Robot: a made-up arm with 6 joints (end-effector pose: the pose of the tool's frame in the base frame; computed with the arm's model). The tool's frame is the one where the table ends.
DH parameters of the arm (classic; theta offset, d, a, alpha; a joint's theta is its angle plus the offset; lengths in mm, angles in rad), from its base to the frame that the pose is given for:
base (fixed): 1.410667 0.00 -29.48 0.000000
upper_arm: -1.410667 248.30 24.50 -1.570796
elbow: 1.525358 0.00 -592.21 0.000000
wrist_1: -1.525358 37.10 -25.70 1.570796
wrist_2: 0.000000 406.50 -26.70 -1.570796
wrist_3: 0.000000 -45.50 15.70 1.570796
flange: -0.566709 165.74 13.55 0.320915
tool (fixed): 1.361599 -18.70 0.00 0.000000
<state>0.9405 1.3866 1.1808 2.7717 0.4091 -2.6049</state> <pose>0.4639 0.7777 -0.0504 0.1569 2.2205 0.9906</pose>
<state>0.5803 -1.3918 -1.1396 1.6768 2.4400 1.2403</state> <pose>-0.6598 -0.3488 0.0992 -0.5447 0.3778 1.1466</pose>
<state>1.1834 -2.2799 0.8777 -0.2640 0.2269 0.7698</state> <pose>-0.3546 -0.9061 -0.0688 0.3485 -1.6098 2.2897</pose>
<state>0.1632 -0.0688 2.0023 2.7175 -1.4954 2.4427</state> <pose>0.2928 0.0167 0.5490 -0.3536 2.9465 -0.7304</pose>
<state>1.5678 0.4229 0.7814 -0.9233 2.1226 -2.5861</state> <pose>0.0691 0.5162 0.9229 2.8744 -0.3148 0.7301</pose>
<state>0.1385 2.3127 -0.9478 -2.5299 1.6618 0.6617</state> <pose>0.7936 0.0829 0.0843 0.4772 0.0459 -1.5402</pose>
